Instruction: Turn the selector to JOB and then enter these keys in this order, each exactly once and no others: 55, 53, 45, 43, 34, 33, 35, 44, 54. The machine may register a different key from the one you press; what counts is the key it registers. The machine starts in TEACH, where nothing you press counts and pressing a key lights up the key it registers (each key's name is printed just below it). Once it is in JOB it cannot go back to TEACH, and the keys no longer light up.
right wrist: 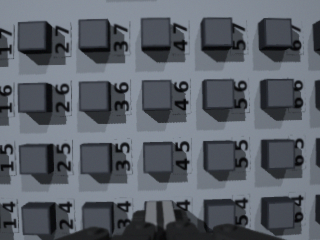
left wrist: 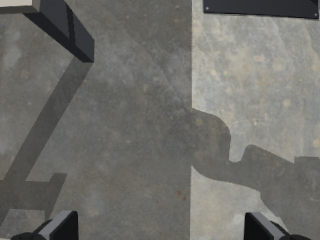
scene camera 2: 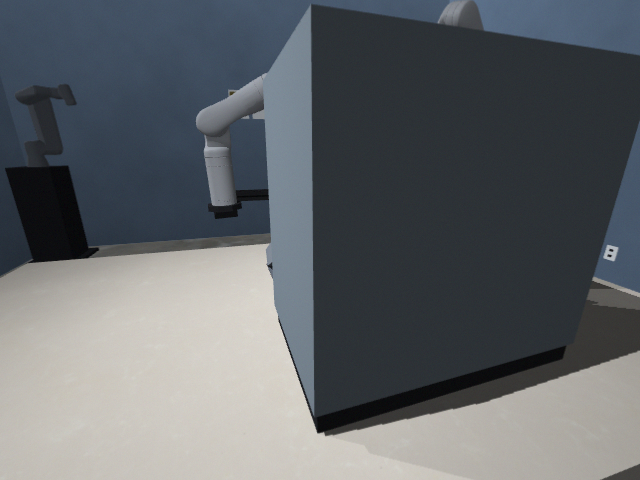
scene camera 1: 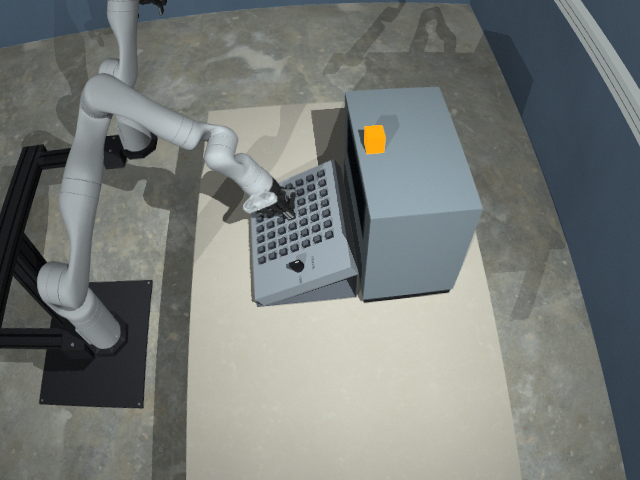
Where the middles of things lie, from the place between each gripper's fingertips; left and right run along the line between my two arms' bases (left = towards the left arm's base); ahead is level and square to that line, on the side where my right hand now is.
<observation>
I see my right gripper (scene camera 1: 291, 215) 60 mm above the sloped grey key panel (scene camera 1: 333, 260), 50 mm to the left of it and 40 mm short of it.
The sloped grey key panel is 53 cm ahead of my left hand, 84 cm to the right of it and 23 cm below it.
</observation>
